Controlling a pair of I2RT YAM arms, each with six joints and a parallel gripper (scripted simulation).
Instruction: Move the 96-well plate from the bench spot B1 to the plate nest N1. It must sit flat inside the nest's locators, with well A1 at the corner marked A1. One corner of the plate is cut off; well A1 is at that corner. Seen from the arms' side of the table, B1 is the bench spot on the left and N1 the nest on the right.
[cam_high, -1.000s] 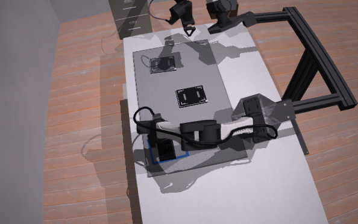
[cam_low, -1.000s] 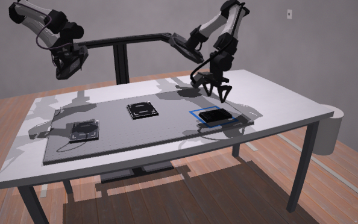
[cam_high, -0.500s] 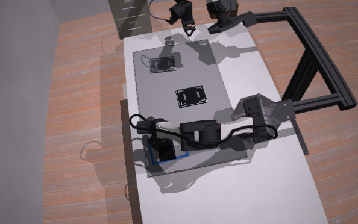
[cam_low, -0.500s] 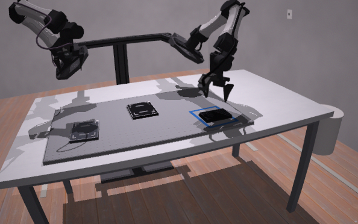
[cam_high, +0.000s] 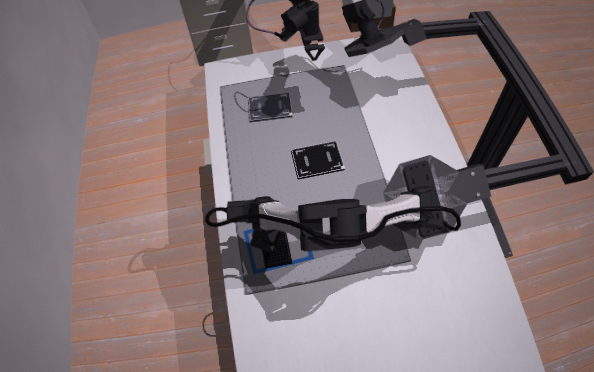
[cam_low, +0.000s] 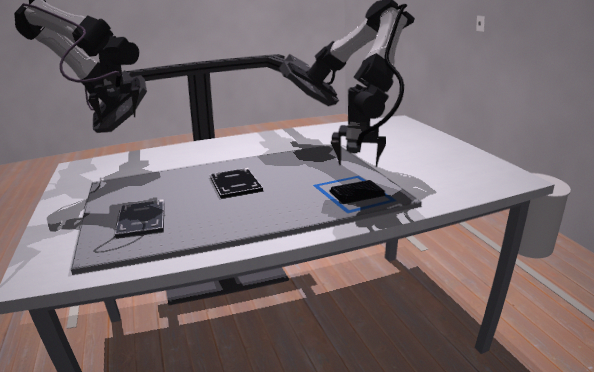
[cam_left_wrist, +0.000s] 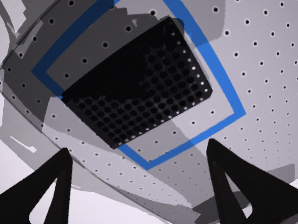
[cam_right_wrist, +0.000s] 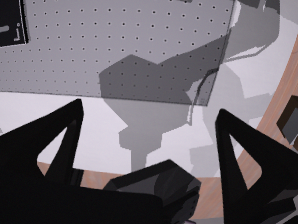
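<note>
The black 96-well plate is 80 mm below my left hand. Round my left hand: nest N1: 580 mm to the right, 80 mm below, 30 mm behind.
</note>
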